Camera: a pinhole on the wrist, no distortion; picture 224 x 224 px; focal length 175.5 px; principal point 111.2 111.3 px. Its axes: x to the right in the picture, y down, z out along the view. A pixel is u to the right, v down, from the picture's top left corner.
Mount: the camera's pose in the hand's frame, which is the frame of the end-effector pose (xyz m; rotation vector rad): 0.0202 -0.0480 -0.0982 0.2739 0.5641 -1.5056
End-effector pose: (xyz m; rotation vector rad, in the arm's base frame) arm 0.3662 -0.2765 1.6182 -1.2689 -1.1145 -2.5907
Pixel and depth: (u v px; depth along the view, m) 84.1 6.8 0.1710
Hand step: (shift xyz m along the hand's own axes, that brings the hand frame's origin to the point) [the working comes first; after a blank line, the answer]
In the camera's frame: -0.0264 -0.1018 0.1710

-0.0482 -0.1186 0.0769
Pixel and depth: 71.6 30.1 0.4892
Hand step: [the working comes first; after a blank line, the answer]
In the camera's frame: -0.1104 -0.2263 0.4892

-0.1105 -0.2158 0.4093
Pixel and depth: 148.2 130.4 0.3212
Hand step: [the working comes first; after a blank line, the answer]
In the camera's frame: 0.0677 0.0350 0.3212

0.1106 -0.2665 0.1322
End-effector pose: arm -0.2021 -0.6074 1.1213 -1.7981 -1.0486 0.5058
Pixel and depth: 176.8 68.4 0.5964
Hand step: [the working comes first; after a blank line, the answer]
In the camera's frame: 0.2229 -0.1458 0.5964

-0.0220 -0.5513 0.3160
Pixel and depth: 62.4 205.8 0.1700
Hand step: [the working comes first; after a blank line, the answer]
In the camera's frame: -0.0473 0.0915 0.1700

0.1424 -0.0873 0.0536
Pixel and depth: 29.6 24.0 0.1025
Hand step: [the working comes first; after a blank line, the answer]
In the camera's frame: -0.0477 -0.0510 0.1025

-0.0099 -0.0623 0.0212
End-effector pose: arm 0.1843 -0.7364 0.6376 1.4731 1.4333 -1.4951
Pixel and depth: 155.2 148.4 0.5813
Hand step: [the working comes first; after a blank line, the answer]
In the camera's frame: 0.1457 0.1229 0.5813

0.2417 -0.4593 0.2967
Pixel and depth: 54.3 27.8 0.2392
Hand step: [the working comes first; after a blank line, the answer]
In the camera's frame: -0.0776 -0.1138 0.2392

-0.0461 -0.1100 0.1625
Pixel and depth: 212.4 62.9 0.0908
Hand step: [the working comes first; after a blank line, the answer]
In the camera's frame: 0.0524 -0.0250 0.0908

0.0104 -0.1406 -0.0440
